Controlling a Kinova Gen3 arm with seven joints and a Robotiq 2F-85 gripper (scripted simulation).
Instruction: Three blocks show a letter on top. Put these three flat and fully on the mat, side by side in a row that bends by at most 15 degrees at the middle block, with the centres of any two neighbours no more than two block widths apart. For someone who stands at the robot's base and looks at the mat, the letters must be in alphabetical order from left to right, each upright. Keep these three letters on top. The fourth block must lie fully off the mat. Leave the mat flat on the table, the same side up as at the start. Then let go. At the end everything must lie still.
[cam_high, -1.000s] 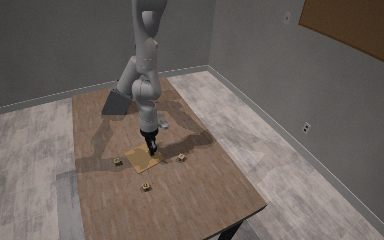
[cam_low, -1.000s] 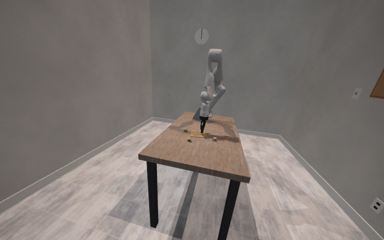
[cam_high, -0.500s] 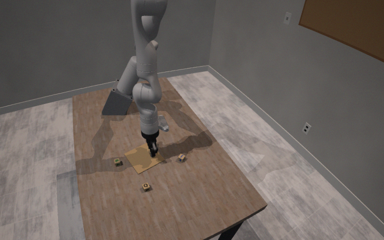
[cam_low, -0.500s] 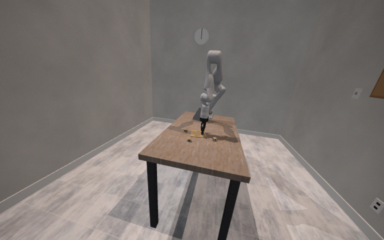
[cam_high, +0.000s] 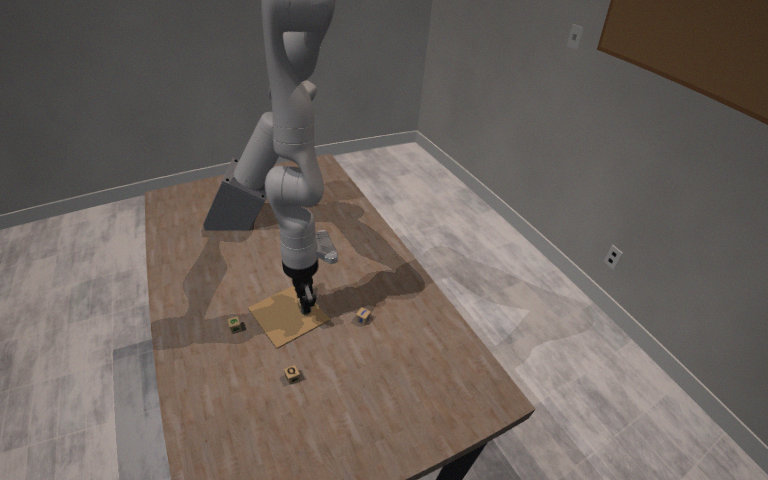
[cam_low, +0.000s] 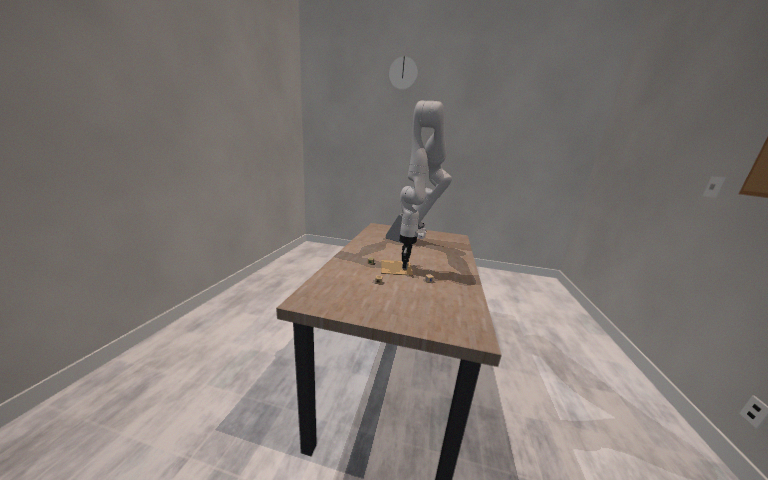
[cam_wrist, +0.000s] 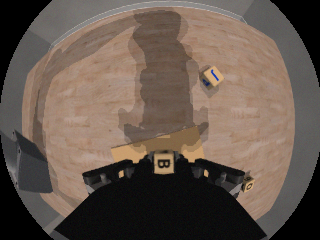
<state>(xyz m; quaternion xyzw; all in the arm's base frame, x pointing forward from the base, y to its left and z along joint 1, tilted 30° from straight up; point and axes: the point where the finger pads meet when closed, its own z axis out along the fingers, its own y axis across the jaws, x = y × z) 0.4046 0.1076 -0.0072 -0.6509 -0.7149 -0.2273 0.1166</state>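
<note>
My gripper is now 4 cm to the left of the tan mat and 3 cm above it. Also, from my hand: block 18 cm ahead, 6 cm to the right, 1 cm below.
</note>
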